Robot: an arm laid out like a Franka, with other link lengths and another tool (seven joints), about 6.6 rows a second.
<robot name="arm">
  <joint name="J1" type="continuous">
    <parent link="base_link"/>
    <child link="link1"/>
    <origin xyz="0 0 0.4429" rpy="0 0 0"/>
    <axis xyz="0 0 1"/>
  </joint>
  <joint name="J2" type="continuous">
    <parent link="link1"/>
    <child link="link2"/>
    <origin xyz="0 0 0" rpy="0 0 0"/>
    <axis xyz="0 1 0"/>
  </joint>
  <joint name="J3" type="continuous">
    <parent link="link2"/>
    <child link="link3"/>
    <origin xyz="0 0 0.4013" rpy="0 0 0"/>
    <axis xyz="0 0 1"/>
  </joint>
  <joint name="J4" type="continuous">
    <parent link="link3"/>
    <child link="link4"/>
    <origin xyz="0.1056 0 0" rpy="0 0 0"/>
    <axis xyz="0 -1 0"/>
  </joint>
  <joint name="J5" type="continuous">
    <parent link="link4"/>
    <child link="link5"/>
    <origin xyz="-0.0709 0 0.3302" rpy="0 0 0"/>
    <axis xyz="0 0 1"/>
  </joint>
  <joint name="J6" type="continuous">
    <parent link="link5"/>
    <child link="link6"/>
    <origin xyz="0 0 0" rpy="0 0 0"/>
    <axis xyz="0 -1 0"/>
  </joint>
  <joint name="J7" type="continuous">
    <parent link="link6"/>
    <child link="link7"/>
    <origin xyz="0.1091 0 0" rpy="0 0 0"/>
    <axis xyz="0 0 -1"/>
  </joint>
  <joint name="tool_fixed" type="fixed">
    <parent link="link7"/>
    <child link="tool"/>
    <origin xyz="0.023 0.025 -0.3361" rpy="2.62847 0 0.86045"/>
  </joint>
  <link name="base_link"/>
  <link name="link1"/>
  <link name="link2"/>
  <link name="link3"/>
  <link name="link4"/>
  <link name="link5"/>
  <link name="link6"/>
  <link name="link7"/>
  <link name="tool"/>
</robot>
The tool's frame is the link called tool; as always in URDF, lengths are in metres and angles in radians. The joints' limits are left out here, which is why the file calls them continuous.
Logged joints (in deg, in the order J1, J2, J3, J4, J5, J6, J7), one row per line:
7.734, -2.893, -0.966, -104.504, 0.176, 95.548, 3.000
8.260, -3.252, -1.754, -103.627, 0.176, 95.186, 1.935
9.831, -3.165, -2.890, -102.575, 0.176, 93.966, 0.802
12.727, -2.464, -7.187, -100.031, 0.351, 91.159, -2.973
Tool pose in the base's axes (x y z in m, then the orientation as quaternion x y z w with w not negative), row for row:
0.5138, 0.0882, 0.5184, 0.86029, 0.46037, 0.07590, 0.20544
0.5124, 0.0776, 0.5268, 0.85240, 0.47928, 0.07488, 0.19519
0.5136, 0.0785, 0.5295, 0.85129, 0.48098, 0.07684, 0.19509
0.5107, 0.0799, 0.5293, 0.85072, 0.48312, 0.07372, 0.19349
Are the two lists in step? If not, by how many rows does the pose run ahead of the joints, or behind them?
The pose runs 2 rows ahead of the joints: the pose in row i belongs to the joints in row i + 2.
